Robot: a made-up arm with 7 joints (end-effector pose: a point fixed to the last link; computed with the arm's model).
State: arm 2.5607 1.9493 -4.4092 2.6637 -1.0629 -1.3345 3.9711
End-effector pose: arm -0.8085 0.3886 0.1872 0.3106 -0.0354 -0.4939 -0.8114
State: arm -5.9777 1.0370 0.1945 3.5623 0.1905 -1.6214 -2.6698
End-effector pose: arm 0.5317 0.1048 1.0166 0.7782 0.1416 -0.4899 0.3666
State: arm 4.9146 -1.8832 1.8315 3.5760 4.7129 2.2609 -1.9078
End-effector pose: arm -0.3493 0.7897 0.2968 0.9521 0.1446 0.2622 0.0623
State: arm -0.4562 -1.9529 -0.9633 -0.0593 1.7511 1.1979 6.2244
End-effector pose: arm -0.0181 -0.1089 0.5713 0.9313 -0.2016 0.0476 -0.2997
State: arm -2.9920 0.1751 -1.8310 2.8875 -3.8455 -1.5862 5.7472
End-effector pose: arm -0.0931 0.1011 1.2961 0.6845 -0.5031 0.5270 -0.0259
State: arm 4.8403 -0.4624 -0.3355 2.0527 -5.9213 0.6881 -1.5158
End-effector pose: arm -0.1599 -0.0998 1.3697 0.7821 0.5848 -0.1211 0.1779
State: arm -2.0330 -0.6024 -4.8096 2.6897 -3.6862 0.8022 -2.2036
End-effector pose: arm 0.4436 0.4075 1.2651 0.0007 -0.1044 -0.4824 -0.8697
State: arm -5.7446 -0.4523 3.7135 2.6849 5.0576 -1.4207 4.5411
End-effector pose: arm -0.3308 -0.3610 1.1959 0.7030 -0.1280 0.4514 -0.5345
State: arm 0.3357 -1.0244 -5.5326 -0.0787 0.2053 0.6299 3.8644
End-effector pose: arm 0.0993 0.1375 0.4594 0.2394 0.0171 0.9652 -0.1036
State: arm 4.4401 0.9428 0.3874 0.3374 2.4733 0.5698 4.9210
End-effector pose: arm 0.0783 -0.2009 0.1368 0.3233 -0.1598 0.9326 -0.0158
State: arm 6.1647 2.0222 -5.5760 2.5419 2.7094 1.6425 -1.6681
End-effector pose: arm 0.8372 0.0724 -0.1473 0.6467 -0.1760 0.4195 -0.6123
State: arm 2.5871 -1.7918 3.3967 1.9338 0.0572 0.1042 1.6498
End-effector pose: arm 0.6368 -0.2400 -0.2559 0.1164 -0.3951 0.9097 0.0531
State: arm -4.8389 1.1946 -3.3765 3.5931 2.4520 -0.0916 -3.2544
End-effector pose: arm 0.1275 0.9211 0.5622 0.6906 -0.6657 0.2463 0.1386
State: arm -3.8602 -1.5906 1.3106 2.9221 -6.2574 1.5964 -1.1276
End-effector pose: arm 0.6371 -0.7599 0.4403 0.4071 0.6197 0.0366 -0.6700
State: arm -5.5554 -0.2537 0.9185 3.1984 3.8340 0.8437 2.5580
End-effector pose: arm -0.1732 -0.2385 1.3908 0.7285 0.1757 0.4035 -0.5250
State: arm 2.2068 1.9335 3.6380 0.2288 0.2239 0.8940 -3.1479
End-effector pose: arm 0.0915 0.1134 0.6753 0.4608 0.3043 0.7437 -0.3769
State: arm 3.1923 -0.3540 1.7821 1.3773 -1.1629 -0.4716 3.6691
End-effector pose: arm 0.3886 -0.5516 0.8236 0.3953 0.0099 0.7753 -0.4926
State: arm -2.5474 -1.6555 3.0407 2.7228 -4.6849 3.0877 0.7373
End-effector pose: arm 0.6860 0.5166 0.2001 0.0989 -0.4221 -0.2899 0.8532
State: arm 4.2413 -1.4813 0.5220 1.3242 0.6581 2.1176 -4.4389
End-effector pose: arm 0.4407 0.1578 0.9031 0.0488 -0.0083 -0.9706 0.2354
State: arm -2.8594 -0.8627 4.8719 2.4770 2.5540 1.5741 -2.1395
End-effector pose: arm 0.5887 0.4422 1.1177 0.8396 0.2772 0.2980 -0.3596
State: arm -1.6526 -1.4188 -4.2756 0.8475 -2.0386 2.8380 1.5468
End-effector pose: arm 0.4887 0.2720 0.3223 0.7216 -0.4381 0.0470 0.5340
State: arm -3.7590 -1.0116 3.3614 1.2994 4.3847 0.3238 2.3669
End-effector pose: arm 0.6441 -0.2538 0.1184 0.0634 0.8466 -0.4913 0.1943
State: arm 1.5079 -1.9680 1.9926 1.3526 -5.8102 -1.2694 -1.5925
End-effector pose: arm -0.5360 -0.3977 0.0372 0.3472 0.7115 0.2198 -0.5700
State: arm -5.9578 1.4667 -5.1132 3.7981 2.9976 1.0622 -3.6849
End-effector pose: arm 0.8598 -0.0656 0.6529 0.1408 0.1348 -0.4912 0.8490
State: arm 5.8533 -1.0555 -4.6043 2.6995 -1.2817 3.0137 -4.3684
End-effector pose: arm -0.5934 0.4670 0.8849 0.1422 -0.3810 0.7130 -0.5712
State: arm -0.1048 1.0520 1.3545 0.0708 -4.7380 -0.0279 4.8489
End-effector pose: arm 0.0186 0.2048 0.3002 0.3231 -0.7457 -0.4578 0.3605
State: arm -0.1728 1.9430 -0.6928 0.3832 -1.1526 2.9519 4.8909
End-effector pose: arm -0.0062 -0.2439 0.1982 0.3225 0.6121 0.2782 0.6662
